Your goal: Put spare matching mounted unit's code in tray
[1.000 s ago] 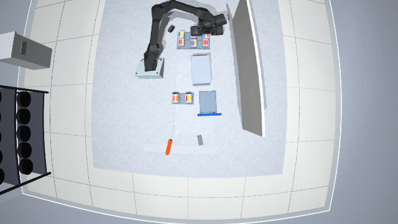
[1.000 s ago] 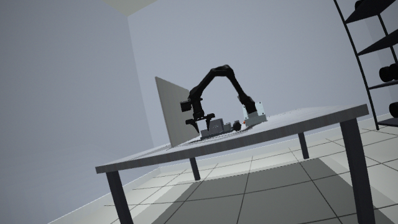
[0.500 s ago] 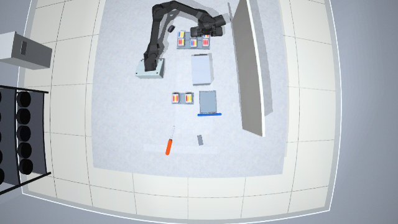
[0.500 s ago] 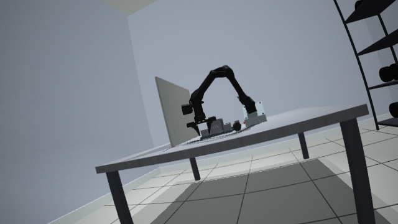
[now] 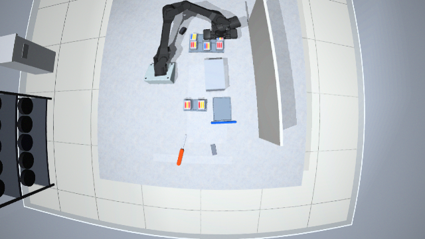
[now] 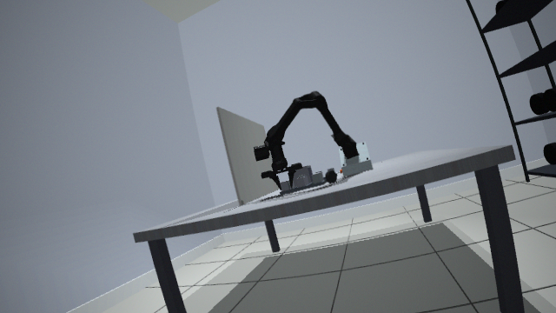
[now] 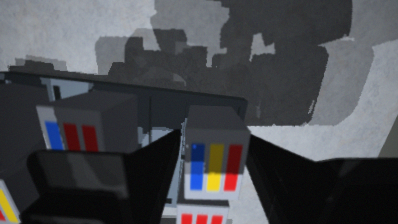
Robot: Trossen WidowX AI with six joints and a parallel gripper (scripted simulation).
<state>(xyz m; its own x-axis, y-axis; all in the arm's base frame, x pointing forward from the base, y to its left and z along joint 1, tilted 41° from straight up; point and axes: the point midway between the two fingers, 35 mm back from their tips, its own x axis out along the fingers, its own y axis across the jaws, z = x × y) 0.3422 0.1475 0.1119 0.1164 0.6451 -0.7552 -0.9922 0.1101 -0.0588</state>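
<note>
Now: gripper tip 41 cm to the left of the grey tray, 3 cm past it and 1 cm above it. Also, from my gripper tip: black tape roll 21 cm behind, 8 cm to the left, 1 cm above; then pale box 22 cm to the right, 6 cm behind, 3 cm above; then tall grey panel 24 cm to the right, 21 cm above, 18 cm ahead.
</note>
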